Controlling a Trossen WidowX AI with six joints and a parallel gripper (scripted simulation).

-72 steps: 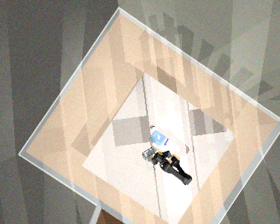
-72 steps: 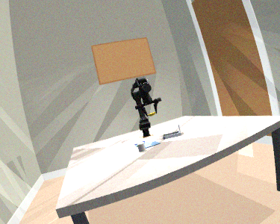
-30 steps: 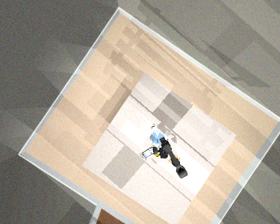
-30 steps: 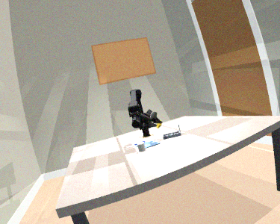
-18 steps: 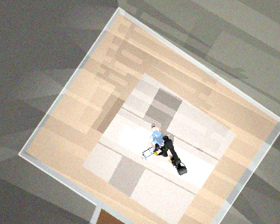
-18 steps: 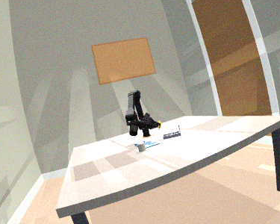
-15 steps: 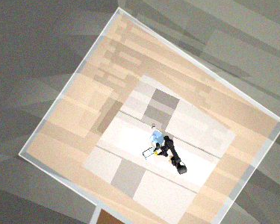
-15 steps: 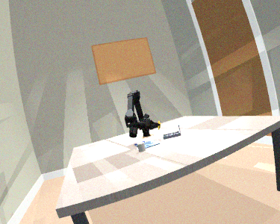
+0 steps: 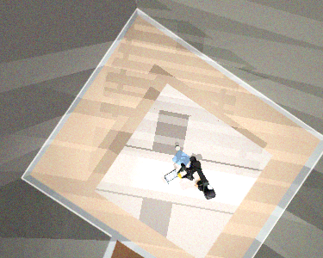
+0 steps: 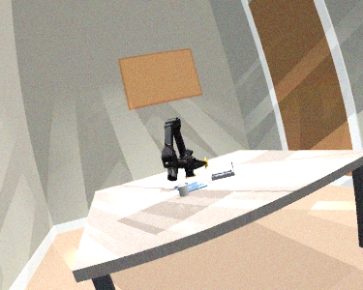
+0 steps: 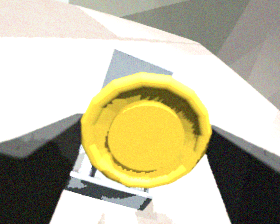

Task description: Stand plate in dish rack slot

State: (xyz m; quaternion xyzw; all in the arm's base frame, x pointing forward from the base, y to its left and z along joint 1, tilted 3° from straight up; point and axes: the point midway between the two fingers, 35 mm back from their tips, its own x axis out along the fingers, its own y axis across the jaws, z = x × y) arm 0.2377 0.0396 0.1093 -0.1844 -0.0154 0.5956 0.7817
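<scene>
Now: the grey dish rack 70 mm to the left of my gripper tip, 70 mm below it and 20 mm ahead of it. Also, from my gripper tip: cup 180 mm to the right, 170 mm ahead, 70 mm below; then light blue mat 120 mm to the right, 90 mm below, 60 mm ahead; then yellow plate 10 mm to the right.
</scene>
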